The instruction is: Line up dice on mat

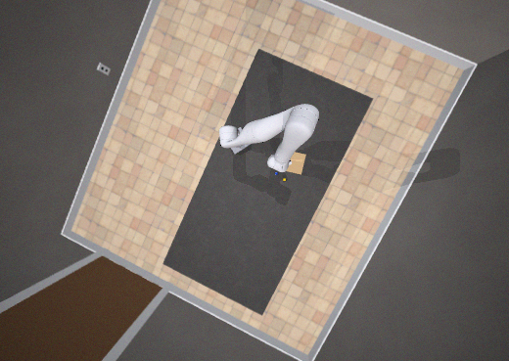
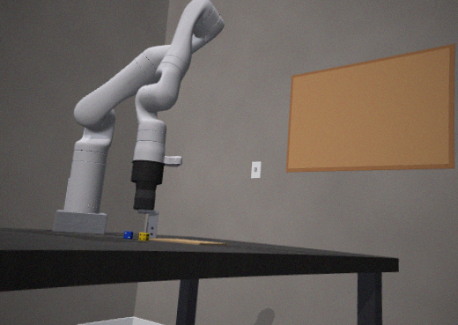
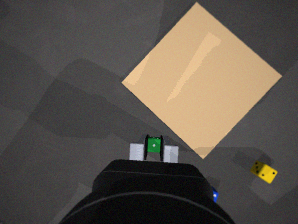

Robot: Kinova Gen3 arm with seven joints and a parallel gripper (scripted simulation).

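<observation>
My hand is 90 mm short of the mat, 30 mm to the right of it and 20 mm above it. Also, from my hand: green die: 10 mm below; then blue die: 80 mm to the right, 20 mm ahead, 10 mm below; then yellow die: 100 mm to the right, 90 mm ahead, 10 mm below.
</observation>
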